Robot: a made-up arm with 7 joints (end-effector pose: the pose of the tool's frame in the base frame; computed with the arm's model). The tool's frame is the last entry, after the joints.
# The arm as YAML. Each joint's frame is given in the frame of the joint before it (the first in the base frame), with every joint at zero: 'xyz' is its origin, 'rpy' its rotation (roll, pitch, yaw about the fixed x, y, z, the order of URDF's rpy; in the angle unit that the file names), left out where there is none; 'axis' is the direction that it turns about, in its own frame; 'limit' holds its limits. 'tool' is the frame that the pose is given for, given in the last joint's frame.
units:
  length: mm
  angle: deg
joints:
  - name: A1
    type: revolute
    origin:
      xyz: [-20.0, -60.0, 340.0]
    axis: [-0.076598, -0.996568, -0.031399]
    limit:
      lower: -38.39
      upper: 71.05
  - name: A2
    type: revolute
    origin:
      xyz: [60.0, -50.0, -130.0]
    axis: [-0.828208, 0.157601, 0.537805]
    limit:
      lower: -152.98
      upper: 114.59
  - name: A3
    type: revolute
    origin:
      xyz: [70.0, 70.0, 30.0]
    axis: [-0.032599, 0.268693, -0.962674]
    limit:
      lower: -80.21
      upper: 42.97
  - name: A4
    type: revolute
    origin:
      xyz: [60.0, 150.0, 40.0]
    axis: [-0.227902, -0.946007, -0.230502]
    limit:
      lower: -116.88
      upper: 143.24
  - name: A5
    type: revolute
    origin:
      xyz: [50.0, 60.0, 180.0]
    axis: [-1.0, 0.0, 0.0]
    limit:
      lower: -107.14
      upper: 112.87
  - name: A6
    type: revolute
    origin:
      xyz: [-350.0, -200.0, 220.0]
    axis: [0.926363, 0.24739, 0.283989]
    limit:
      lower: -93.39
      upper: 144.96
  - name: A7
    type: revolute
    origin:
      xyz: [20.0, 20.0, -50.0]
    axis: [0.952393, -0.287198, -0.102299]
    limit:
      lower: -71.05
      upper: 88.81
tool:
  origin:
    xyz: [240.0, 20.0, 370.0]
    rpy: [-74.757, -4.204, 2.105]
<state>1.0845 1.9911 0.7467 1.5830 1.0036 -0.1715 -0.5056</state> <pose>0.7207 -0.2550 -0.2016 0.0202 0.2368 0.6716 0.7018</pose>
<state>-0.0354 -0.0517 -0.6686 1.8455 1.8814 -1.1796 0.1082</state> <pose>0.0643 0.5965 0.2867 0.4863 -0.3213 0.7172 0.3819</pose>
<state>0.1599 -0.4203 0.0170 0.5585 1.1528 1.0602 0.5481</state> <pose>-0.2116 0.0975 0.9396 -0.3360 -0.1498 -0.3073 0.8776</pose>
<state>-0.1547 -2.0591 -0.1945 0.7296 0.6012 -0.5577 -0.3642</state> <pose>-0.1592 -0.4621 0.8480 -0.3839 0.6883 -0.4153 0.4543</pose>
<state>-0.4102 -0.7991 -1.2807 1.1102 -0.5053 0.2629 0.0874</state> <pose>-0.3396 -0.5133 0.1499 0.1022 -0.6298 -0.1987 0.7439</pose>
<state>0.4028 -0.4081 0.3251 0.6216 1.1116 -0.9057 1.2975</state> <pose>-0.2448 0.6508 0.9389 -0.7445 -0.2301 -0.5460 0.3077</pose>
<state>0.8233 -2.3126 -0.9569 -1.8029 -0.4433 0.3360 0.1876</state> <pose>0.4088 -0.7230 0.5690 0.2818 -0.4762 0.5064 0.6614</pose>
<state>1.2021 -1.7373 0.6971 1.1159 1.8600 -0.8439 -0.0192</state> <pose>0.1374 -0.4852 1.0222 -0.7115 0.6095 -0.1464 0.3176</pose>
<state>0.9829 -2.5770 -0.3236 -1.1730 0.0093 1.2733 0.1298</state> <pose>0.5467 -0.6142 0.1808 0.6610 -0.5101 0.5127 0.1999</pose>
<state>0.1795 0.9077 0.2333 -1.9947 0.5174 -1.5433 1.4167</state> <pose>0.9963 0.4393 0.1571 -0.6263 0.1790 0.5331 0.5399</pose>
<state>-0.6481 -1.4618 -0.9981 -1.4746 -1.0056 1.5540 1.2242</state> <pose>-0.0720 -0.1219 0.3518 -0.8469 -0.4745 0.0532 0.2339</pose>
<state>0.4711 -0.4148 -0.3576 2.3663 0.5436 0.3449 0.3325</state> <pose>0.0153 0.5770 -0.1470 -0.0853 -0.5713 -0.8149 0.0472</pose>
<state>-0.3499 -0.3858 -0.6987 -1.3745 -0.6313 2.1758 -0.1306</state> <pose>0.3757 0.0142 0.0919 0.7504 0.5297 0.1444 0.3680</pose>
